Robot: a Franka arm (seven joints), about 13 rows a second.
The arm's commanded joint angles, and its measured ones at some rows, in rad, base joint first. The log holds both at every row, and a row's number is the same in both.
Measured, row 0:
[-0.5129, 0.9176, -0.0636, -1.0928, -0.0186, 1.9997, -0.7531]
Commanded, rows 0 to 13:
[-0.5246, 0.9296, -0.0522, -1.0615, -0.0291, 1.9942, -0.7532]
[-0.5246, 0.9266, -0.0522, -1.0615, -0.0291, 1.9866, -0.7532]
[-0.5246, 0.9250, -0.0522, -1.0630, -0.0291, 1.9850, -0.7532]
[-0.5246, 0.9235, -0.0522, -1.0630, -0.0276, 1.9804, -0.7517]
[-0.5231, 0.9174, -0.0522, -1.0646, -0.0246, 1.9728, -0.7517]
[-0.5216, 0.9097, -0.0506, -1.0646, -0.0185, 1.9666, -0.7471]
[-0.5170, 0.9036, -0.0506, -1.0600, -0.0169, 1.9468, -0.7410]
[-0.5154, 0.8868, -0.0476, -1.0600, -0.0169, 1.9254, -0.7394]
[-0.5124, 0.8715, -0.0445, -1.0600, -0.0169, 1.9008, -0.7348]
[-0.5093, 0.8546, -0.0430, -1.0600, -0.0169, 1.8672, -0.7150]
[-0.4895, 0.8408, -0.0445, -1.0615, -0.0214, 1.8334, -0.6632]
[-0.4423, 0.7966, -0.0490, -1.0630, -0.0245, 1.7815, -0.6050]
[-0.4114, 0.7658, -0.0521, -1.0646, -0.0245, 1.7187, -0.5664]
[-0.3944, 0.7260, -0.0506, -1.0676, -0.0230, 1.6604, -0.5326]
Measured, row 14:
[-0.4400, 0.8087, -0.0455, -1.0450, -0.0173, 1.7550, -0.6087]
